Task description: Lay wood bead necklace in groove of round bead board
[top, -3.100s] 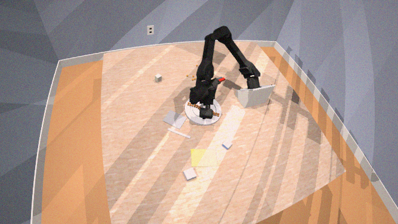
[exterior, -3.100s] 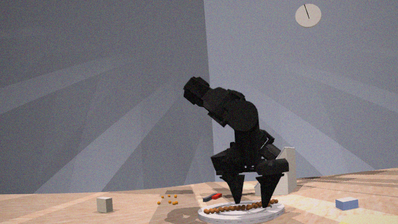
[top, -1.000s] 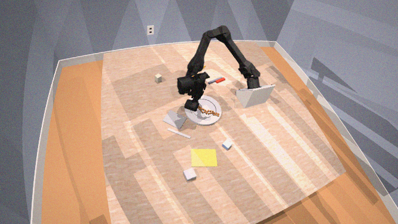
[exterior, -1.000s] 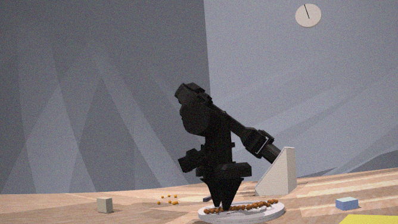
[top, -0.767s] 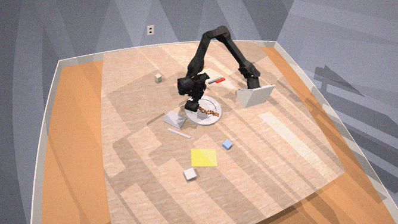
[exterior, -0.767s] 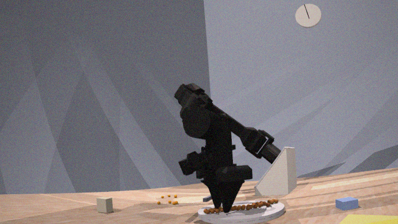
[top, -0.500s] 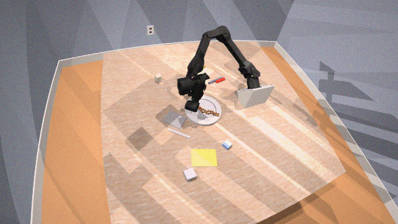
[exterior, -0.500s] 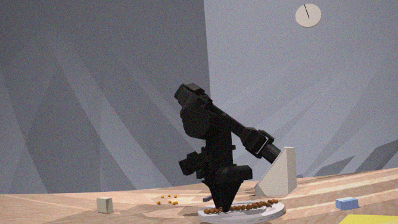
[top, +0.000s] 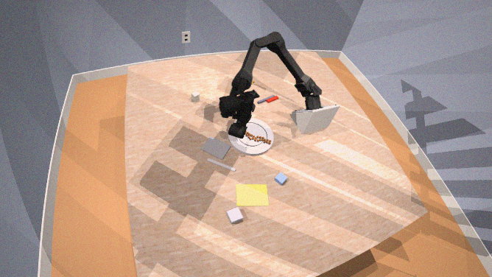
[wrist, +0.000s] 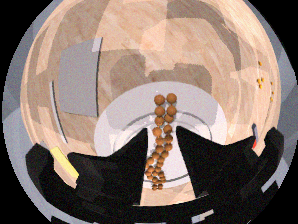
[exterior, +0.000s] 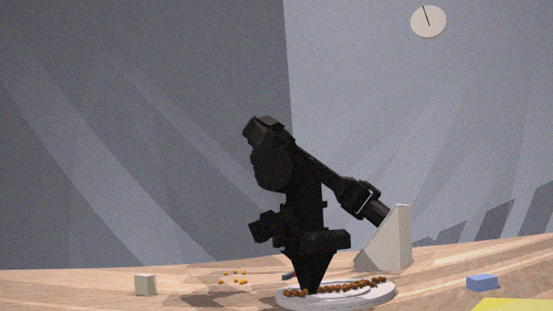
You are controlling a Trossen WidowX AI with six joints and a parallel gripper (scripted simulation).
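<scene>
The grey sheet is 120 mm ahead of my gripper tip, 50 mm to the left of it and 10 mm below it. The rest, counted from my gripper tip: blue block: 260 mm to the left, 80 mm behind, 10 mm below; stick: 130 mm to the left, 120 mm ahead, 10 mm below; red-tipped tool: 220 mm behind, 170 mm to the right, 10 mm below.
</scene>
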